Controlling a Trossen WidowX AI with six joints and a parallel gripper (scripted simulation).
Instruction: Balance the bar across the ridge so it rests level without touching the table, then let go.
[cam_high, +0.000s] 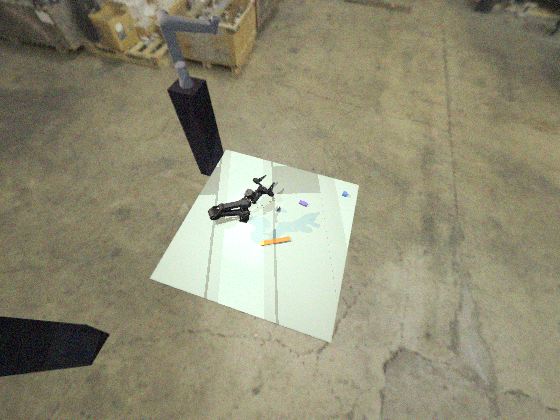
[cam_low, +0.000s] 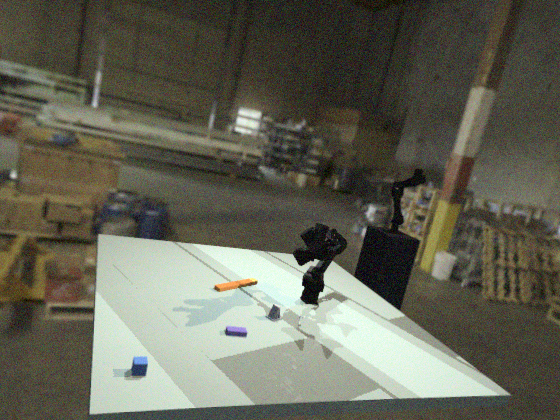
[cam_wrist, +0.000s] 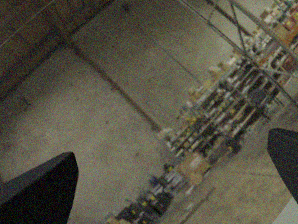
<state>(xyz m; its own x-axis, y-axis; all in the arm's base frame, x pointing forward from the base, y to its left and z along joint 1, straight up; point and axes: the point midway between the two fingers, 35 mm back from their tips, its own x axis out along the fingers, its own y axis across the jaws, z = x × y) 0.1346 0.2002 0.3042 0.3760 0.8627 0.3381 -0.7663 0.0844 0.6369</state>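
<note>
My gripper tip is 150 mm short of the orange bar, 340 mm to the left of it and 310 mm above it. Round my gripper tip: blue cube: 590 mm ahead, 270 mm to the left, 300 mm below; then purple block: 270 mm ahead, 70 mm to the left, 310 mm below.
</note>
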